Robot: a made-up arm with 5 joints.
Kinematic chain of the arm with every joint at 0, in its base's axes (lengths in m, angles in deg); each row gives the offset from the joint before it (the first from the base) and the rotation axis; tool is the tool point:
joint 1: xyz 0 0 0.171 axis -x
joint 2: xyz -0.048 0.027 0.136 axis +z
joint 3: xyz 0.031 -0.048 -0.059 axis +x
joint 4: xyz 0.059 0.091 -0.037 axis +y
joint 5: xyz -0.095 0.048 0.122 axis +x
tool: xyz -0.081 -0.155 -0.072
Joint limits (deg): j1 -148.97..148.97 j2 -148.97..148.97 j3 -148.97..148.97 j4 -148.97..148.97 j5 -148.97..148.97
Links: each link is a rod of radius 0.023 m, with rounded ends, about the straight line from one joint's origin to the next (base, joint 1, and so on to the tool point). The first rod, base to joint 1, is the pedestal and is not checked.
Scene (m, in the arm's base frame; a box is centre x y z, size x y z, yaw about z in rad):
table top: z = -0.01
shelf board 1: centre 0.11 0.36 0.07 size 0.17 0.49 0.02 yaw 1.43
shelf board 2: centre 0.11 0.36 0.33 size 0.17 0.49 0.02 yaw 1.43
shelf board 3: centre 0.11 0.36 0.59 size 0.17 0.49 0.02 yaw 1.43
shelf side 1: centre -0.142 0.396 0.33 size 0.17 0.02 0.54 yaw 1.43
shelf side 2: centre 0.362 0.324 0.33 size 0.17 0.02 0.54 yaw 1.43
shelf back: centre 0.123 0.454 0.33 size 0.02 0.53 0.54 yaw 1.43
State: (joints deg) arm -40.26 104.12 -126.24 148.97 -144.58
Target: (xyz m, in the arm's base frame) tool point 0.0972 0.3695 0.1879
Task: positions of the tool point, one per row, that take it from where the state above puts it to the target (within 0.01 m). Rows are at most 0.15 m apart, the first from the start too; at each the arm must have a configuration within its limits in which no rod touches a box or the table.
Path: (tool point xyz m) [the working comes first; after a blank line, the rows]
Joints at the target: -42.41 70.61 -132.23 73.05 -148.97
Straight joint move there: touches shelf board 2.

1: 0.1867 0.3045 0.5103
2: 0.1848 0.2502 0.5192
3: 0.1701 0.2017 0.5077
4: 0.1447 0.1594 0.4793
5: 0.1424 0.1992 0.3838
6: 0.1204 0.2136 0.2800
7: 0.0733 0.2010 0.1879
8: 0.0997 0.2413 0.1917
9: 0.1165 0.2795 0.1960
10: 0.1220 0.3148 0.1984
11: 0.1154 0.3456 0.1963
12: 0.0972 0.3695 0.1879

